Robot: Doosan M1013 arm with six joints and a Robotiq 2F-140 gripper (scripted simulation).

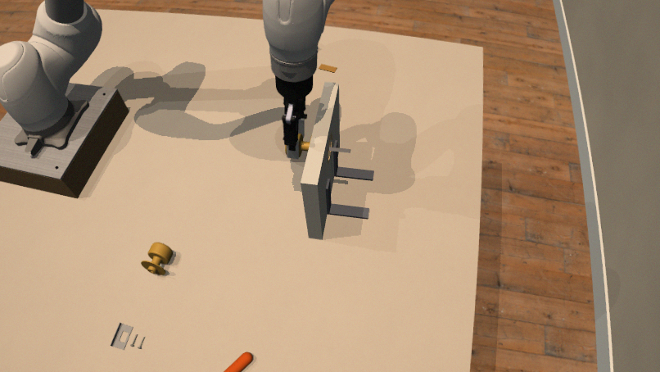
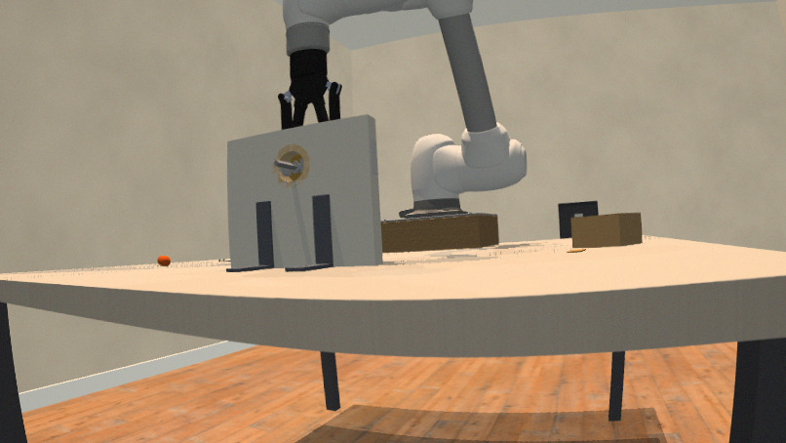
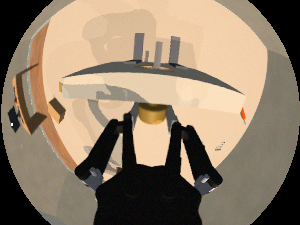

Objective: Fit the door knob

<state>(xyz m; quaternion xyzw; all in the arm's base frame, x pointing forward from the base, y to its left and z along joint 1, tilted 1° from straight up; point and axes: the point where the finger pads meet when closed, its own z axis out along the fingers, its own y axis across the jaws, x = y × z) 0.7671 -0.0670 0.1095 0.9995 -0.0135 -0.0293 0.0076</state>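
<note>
Now: the wooden door panel 60 mm ahead of my hand and 50 mm below it. From my hand the other things lie so: brass knob: 320 mm behind, 270 mm to the right, 170 mm below; then orange-handled tool: 540 mm to the right, 190 mm below, 100 mm behind; then small brass plate: 470 mm to the left, 200 mm below, 10 mm ahead.
</note>
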